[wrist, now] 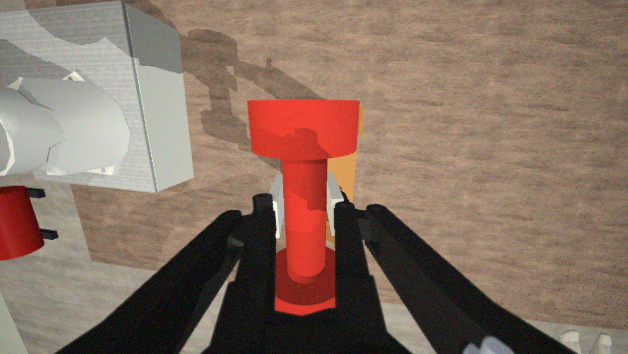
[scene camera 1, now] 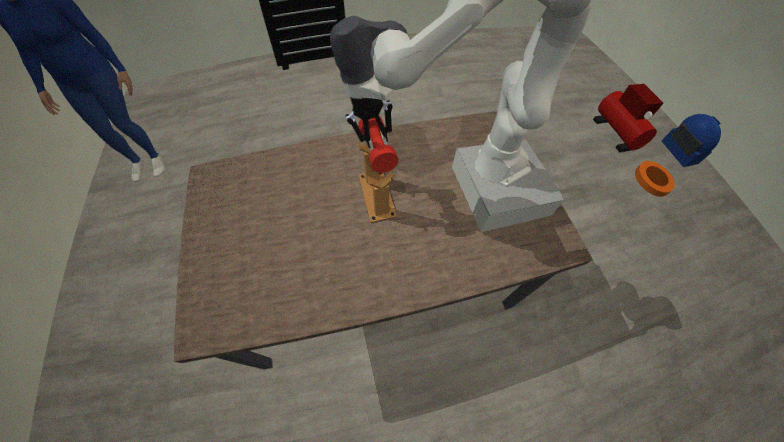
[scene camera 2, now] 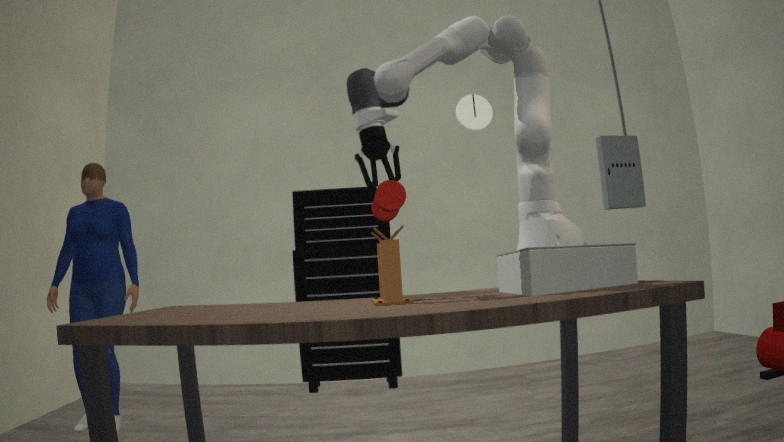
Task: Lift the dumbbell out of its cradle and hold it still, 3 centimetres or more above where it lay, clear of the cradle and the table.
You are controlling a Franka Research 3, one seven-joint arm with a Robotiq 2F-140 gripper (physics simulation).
Labels:
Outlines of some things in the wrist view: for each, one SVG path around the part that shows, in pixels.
My gripper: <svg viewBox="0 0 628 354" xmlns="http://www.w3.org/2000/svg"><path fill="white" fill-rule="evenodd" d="M578 353L493 302L385 206L370 204L366 207L366 210L356 209L355 205L349 202L346 193L340 191L333 172L327 172L327 213L331 234L335 236L335 308L327 308L306 315L275 311L276 238L280 238L285 213L283 174L277 174L269 193L257 194L252 197L252 214L242 216L239 210L227 210L220 214L102 322L54 354L179 354L238 261L235 279L228 282L210 344L200 354L413 354L387 332L375 279L369 273L362 240L364 240L366 247L436 354Z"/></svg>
A red dumbbell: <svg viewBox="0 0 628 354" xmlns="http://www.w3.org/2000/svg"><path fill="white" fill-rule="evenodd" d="M247 101L252 152L263 157L282 159L286 248L276 253L275 311L306 315L327 308L335 308L335 251L326 247L327 164L329 158L347 156L357 151L360 101Z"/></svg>

